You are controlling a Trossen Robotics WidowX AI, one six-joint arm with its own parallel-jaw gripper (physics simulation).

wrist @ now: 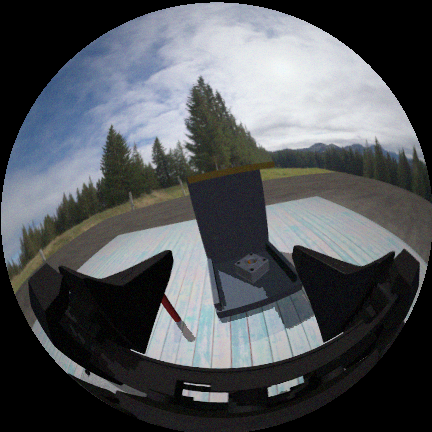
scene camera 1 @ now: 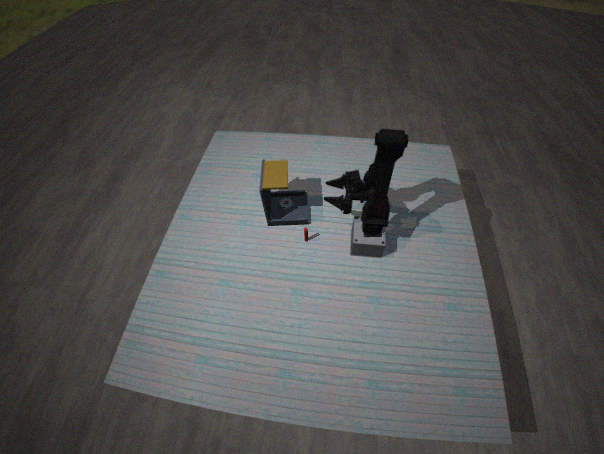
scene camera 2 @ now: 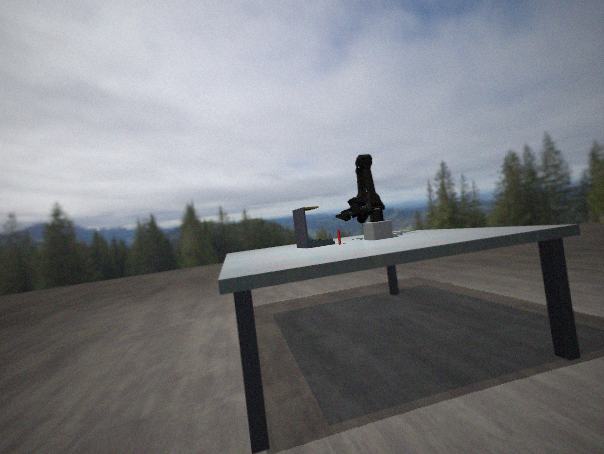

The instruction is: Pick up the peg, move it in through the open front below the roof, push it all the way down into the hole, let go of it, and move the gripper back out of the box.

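Frame: origin at the arm's base, x left, y up, z ahead, level; centimetres.
Seen in the pictures: gripper, fingertip midpoint: (wrist: 234,255) (scene camera 1: 324,190) (scene camera 2: 338,214); arm's base, origin of the base link: (scene camera 1: 371,229) (scene camera 2: 377,221).
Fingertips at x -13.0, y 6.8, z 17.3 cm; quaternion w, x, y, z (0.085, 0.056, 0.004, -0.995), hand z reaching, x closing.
Pixels of each thing's top centre, then the offset from my fingertips to it. "spot": a spot on its surface instead.
- thin red peg, middle of its top: (wrist: 158,290) (scene camera 1: 305,229) (scene camera 2: 338,229) dy -8.6, dx +11.6, dz +7.2 cm
- dark grey box, middle of its top: (wrist: 230,167) (scene camera 1: 283,173) (scene camera 2: 310,207) dy +5.8, dx -3.6, dz +15.1 cm
- yellow roof, surface spot: (wrist: 231,171) spot: dy +5.1, dx -3.3, dz +13.6 cm
- square grey block with the hole, middle of its top: (wrist: 250,259) (scene camera 1: 285,202) dy -12.5, dx -4.5, dz +15.9 cm
A thin red peg (scene camera 1: 306,234) (scene camera 2: 339,237) (wrist: 171,309) stands upright on the table beside the box; in the wrist view the left finger hides its upper part. The dark grey box (scene camera 1: 265,207) (scene camera 2: 301,229) (wrist: 230,215) has a back wall, a low-rimmed floor and a yellow roof (scene camera 1: 275,174) (scene camera 2: 311,208) (wrist: 231,171). A square grey block with the hole (scene camera 1: 286,202) (wrist: 251,267) sits on the box floor. My gripper (scene camera 1: 325,191) (scene camera 2: 342,217) (wrist: 234,255) is open and empty, raised above the table in front of the box's open side, apart from the peg.
The arm's grey base (scene camera 1: 368,247) (scene camera 2: 378,230) stands on the table (scene camera 1: 310,340) (scene camera 2: 400,253), to the right of the peg and box in both scene views. Low rims (wrist: 215,285) edge the box floor. Shadows fall across the box and table.
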